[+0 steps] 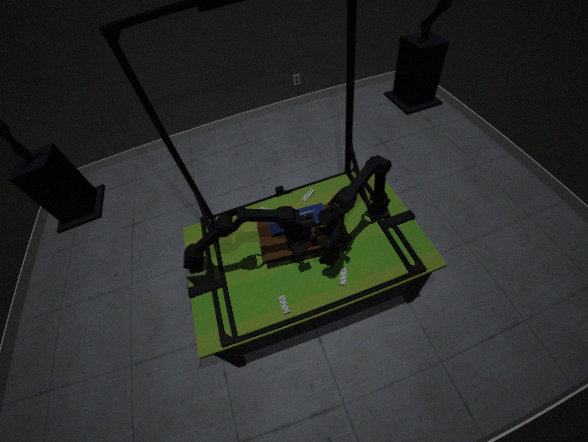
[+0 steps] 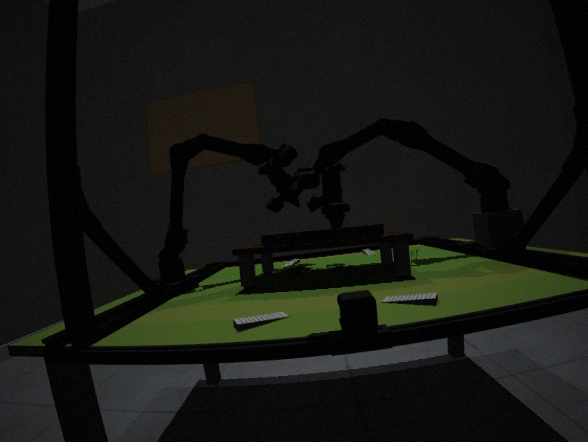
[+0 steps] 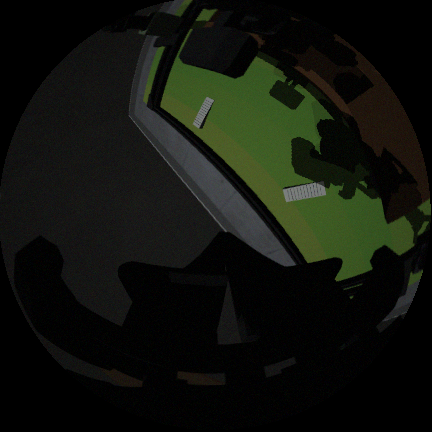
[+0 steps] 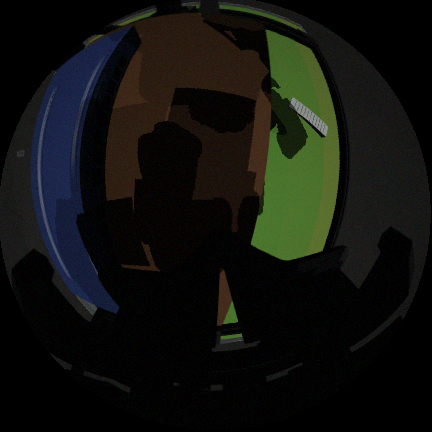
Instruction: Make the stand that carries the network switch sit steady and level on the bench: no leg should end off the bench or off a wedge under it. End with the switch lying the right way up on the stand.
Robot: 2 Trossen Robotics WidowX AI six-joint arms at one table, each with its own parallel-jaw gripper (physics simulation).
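Frame: origin at the left arm's base, x ahead, y left, z up, level; millimetres.
Seen in the pictures: left gripper, fingertip midpoint: (image 1: pixel 333 259) (image 2: pixel 298 206) (image 3: pixel 223 236); right gripper, fingertip midpoint: (image 1: pixel 297 247) (image 4: pixel 217 233); left arm's base, link origin: (image 1: pixel 378 208) (image 2: pixel 173 280); right arm's base, link origin: (image 1: pixel 196 266) (image 2: pixel 495 211).
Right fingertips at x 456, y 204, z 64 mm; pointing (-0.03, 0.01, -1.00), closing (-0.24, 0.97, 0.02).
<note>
Offsets run from my right fingertips to a thing's middle. Level surfaces: height alone.
The brown stand (image 1: pixel 272 250) (image 2: pixel 323 249) (image 4: pixel 181 60) stands on the green bench {98 mm down} (image 1: pixel 380 263) (image 2: pixel 468 285) with the blue network switch {20 mm up, 19 mm back, 148 mm right} (image 1: pixel 310 214) (image 2: pixel 323 238) (image 4: pixel 56 181) lying flat along its far side. My right gripper (image 1: pixel 301 249) (image 2: pixel 334 223) (image 4: pixel 217 233) is shut and empty; it points straight down at the stand's top beside the switch. My left gripper (image 1: pixel 333 256) (image 2: pixel 276 203) (image 3: pixel 223 236) is shut and empty, tilted in the air above the stand's left part. The leg ends are too dark to judge.
Grey ribbed wedges lie loose on the bench: two in front, one {94 mm down, 95 mm ahead, 233 mm left} (image 1: pixel 284 303) (image 2: pixel 259 319) (image 3: pixel 203 112) and another {94 mm down, 197 mm back, 137 mm left} (image 1: pixel 343 276) (image 2: pixel 412 299) (image 3: pixel 304 192) (image 4: pixel 308 116), and one {94 mm down, 96 mm back, 400 mm right} (image 1: pixel 308 195) behind. A black frame rail (image 2: pixel 358 338) borders the bench.
</note>
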